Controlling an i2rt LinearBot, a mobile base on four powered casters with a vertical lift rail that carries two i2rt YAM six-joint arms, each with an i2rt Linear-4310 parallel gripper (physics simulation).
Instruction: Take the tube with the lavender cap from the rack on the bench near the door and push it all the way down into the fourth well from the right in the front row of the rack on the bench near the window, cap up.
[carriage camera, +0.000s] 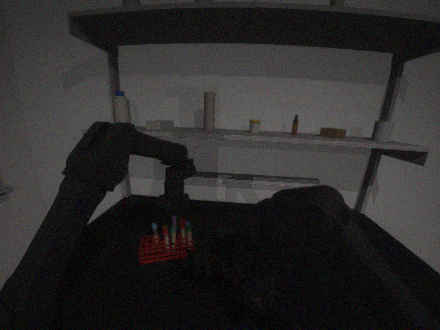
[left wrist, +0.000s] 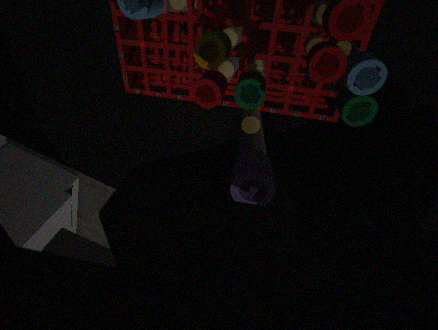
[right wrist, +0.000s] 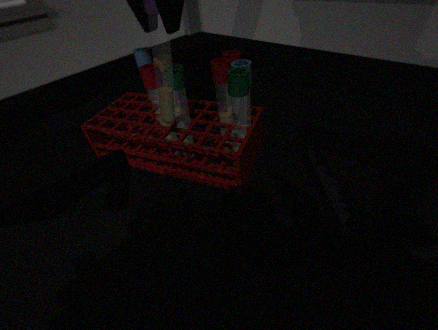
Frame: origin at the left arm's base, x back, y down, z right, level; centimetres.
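Seen in the pictures: left gripper, fingertip midpoint: (carriage camera: 174, 222) (left wrist: 253, 151) (right wrist: 162, 31); right gripper, fingertip midpoint: (carriage camera: 198, 243) (right wrist: 212, 146).
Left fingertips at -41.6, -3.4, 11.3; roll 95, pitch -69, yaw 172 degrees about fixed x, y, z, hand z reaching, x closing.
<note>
Pixels of each thing's top centre, then the offset from my left fingertips to it, as dx, dy, dz.
- tube with a lavender cap, top centre: (left wrist: 238, 202) (carriage camera: 173, 215) +0.6, -3.3, -0.1
- red rack, top centre: (left wrist: 229, 53) (right wrist: 171, 116) (carriage camera: 166, 240) -1.2, +9.6, -3.9
A tube with a lavender cap (carriage camera: 174, 221) (left wrist: 253, 177) (right wrist: 163, 55) hangs upright, cap up. My left gripper (carriage camera: 174, 212) (right wrist: 162, 31) is shut on it near the cap. In the left wrist view the tube's pale lower end lies just beyond the edge of the red rack (carriage camera: 150, 257) (left wrist: 165, 95) (right wrist: 241, 170); in the right wrist view it overlaps the rack's top grid. Whether it touches a well is unclear. My right gripper (right wrist: 212, 146) is open and empty, low beside the rack; its fingers are very dark.
The rack holds tubes with blue (left wrist: 367, 77), green (left wrist: 250, 94), red (left wrist: 207, 93) and yellow (left wrist: 211, 50) caps. The green-capped one stands close to the held tube. A shelf (carriage camera: 295, 141) with bottles and boxes is behind. The black bench is very dark.
</note>
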